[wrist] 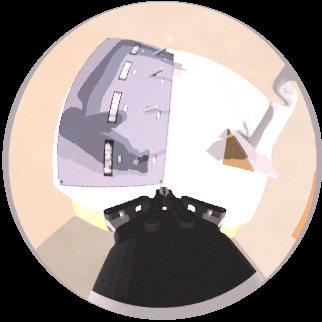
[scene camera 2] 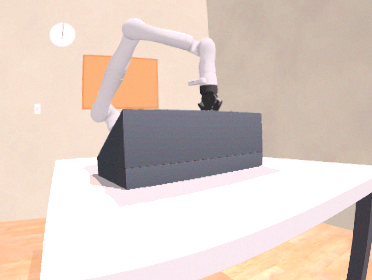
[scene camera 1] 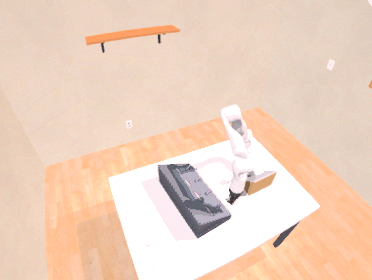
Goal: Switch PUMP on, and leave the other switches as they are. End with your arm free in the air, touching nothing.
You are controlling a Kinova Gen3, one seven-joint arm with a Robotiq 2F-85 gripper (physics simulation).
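Frame: origin at the arm's base, x right, y down, z ahead, level; centimetres.
Seen in the pictures: gripper, between the fingertips: (wrist: 162,190) (scene camera 1: 231,204); arm's base, origin of its link: (wrist: 255,145) (scene camera 1: 256,173).
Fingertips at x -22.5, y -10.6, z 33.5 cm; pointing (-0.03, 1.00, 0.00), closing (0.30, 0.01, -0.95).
Note:
Offsets run from my fingertips to a thing's middle. "spot": to the spot under its first point. Level surfaces: height alone.
The dark sloped switch panel {dy +9.2, dx +18.8, dz +18.4 cm} (scene camera 1: 212,220) (scene camera 2: 192,137) (wrist: 90,172) stands on the table. In the wrist view, the PUMP label {dy +3.0, dx +1.5, dz +13.3 cm} (wrist: 108,158) is nearest my gripper; its small lever {dy +3.7, dx +3.2, dz +6.5 cm} (wrist: 137,161) is partly in shadow and appears to lean toward the ON plate {spot: dy +4.2, dx +1.9, dz +10.9 cm} (wrist: 119,159), away from the OFF plate {spot: dy +8.1, dx +3.8, dz +3.3 cm} (wrist: 154,160). The BRAKE lever {dy +4.3, dx +15.2, dz +8.2 cm} (wrist: 150,108), DRIVE lever {dy +4.3, dx +26.8, dz +11.0 cm} (wrist: 156,73) and far lever {dy +4.3, dx +38.5, dz +13.9 cm} (wrist: 160,51) lean toward their OFF side. My gripper (scene camera 1: 229,201) (wrist: 162,190) is shut and empty, raised beside the panel's PUMP end, apart from the levers. In scene camera 2, its fingertips are partly hidden behind the panel.
A wedge-like block with a wood-coloured side (scene camera 1: 262,184) (wrist: 237,154) stands on the white table {dy +15.6 cm} (scene camera 1: 295,202) (scene camera 2: 200,215), close to the arm. An orange shelf (scene camera 1: 132,34) is on the wall. The arm's shadow falls across the panel.

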